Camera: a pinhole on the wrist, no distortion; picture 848 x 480 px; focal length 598.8 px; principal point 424.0 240.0 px. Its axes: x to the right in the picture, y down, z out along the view. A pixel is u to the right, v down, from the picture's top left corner.
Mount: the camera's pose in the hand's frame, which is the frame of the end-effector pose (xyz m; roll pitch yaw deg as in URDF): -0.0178 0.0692 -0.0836 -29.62 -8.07 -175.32
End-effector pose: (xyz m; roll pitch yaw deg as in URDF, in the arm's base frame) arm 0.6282 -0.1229 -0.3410 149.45 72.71 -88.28
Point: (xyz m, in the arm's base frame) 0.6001 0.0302 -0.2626
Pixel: 818 236
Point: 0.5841 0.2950 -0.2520
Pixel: 785 234
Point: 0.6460 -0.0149 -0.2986
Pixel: 702 377
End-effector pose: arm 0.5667 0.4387 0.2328 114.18 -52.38 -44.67
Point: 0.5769 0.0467 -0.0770
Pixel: 579 288
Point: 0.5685 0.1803 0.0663
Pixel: 526 269
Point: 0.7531 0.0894 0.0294
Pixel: 421 443
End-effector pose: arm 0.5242 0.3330 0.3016 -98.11 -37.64 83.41
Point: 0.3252 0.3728 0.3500
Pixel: 404 187
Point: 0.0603 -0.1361 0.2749
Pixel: outside the picture
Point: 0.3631 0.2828 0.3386
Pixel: 553 306
